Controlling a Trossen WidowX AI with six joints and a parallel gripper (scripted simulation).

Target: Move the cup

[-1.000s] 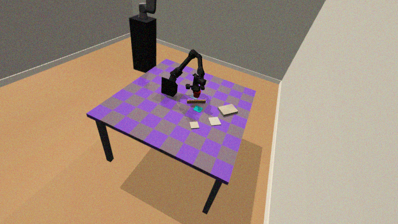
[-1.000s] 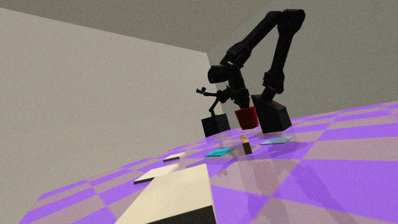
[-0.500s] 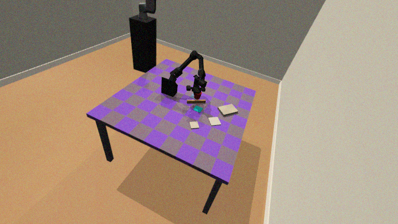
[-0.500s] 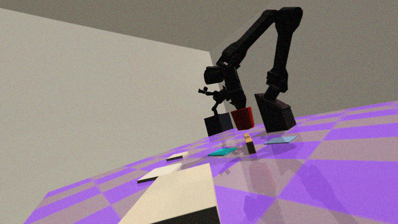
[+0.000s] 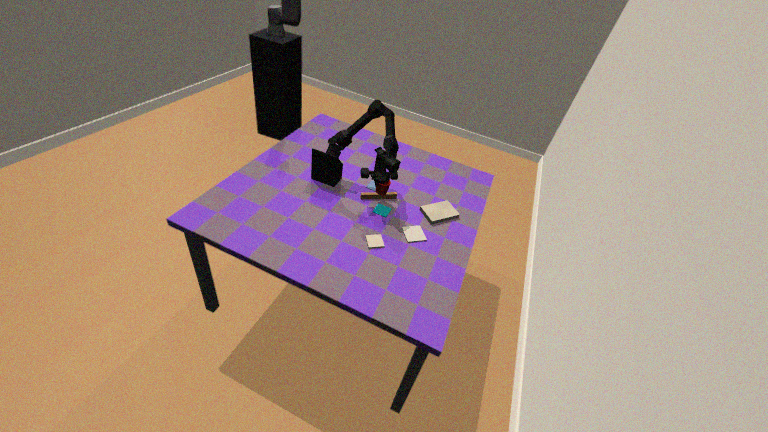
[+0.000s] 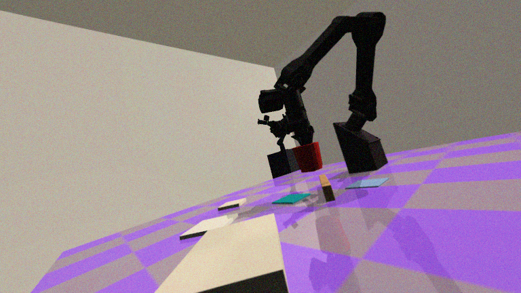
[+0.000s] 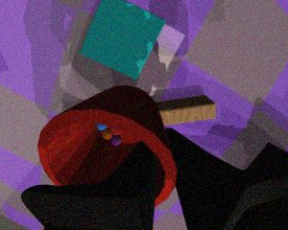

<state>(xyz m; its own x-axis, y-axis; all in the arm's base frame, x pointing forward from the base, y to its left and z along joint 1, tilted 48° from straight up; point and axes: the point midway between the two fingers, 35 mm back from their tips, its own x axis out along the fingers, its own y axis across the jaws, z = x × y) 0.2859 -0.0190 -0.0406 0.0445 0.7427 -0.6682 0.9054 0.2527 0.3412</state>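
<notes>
Now: gripper tip 6 cm short of the teal pad, 5 cm to the left of it and 11 cm above it. Also, from my gripper tip: red cup (3 cm ahead, 1 cm to the left); then small wooden block (1 cm ahead, 3 cm to the left, 9 cm below).
</notes>
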